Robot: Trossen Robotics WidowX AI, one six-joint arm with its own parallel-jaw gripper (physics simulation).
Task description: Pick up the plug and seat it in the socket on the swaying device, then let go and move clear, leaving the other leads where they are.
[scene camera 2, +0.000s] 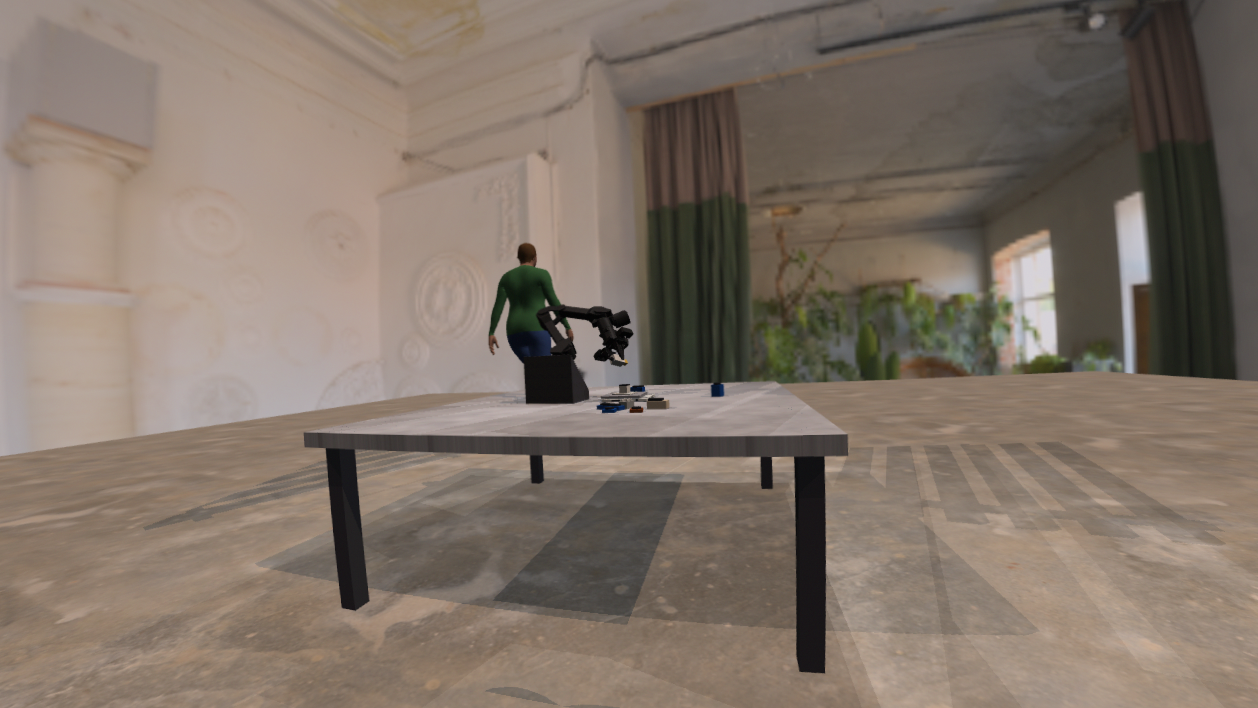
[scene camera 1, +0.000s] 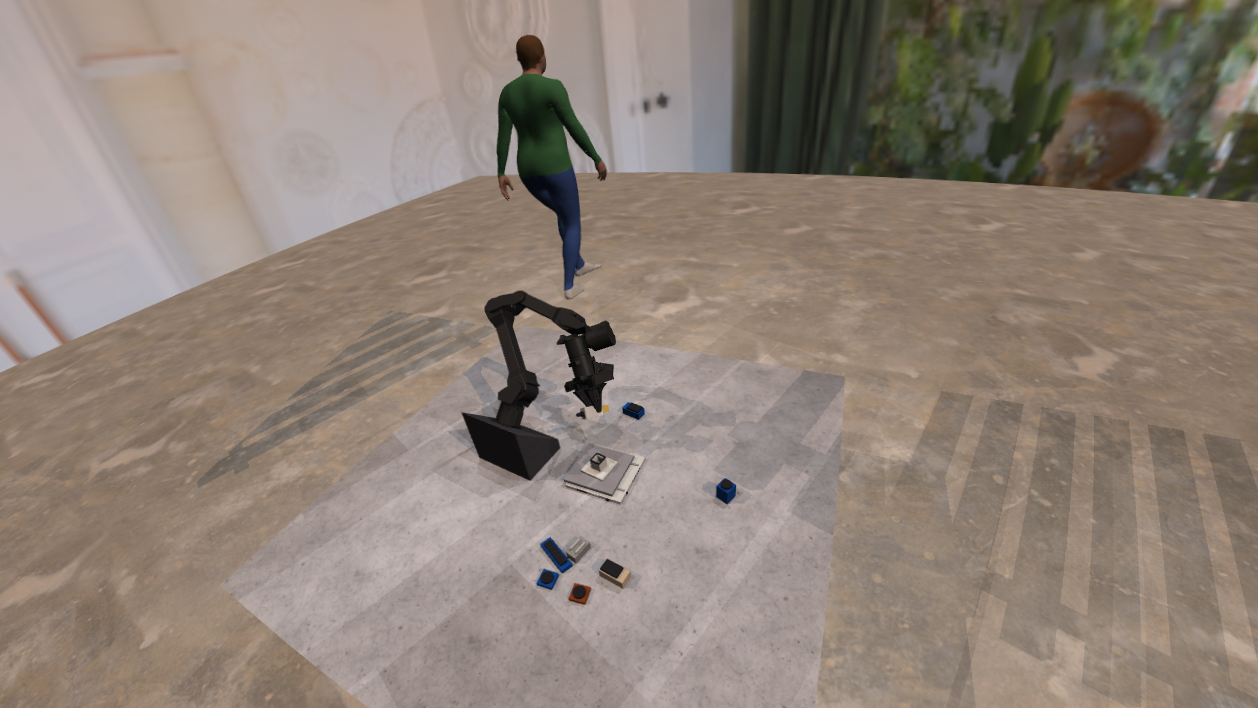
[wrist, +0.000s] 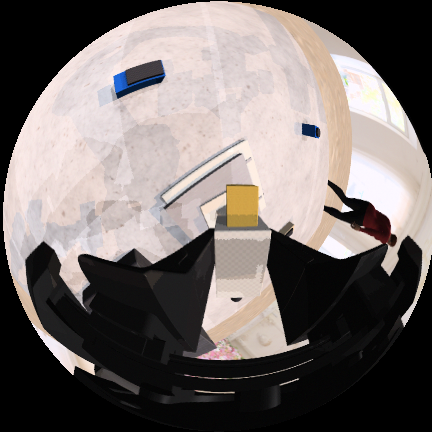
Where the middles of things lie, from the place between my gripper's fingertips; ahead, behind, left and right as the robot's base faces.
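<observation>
The device point(scene camera 1: 600, 471) is 110 mm below my hand. It is also 70 mm to the right of my hand, and 60 mm ahead of it.
</observation>
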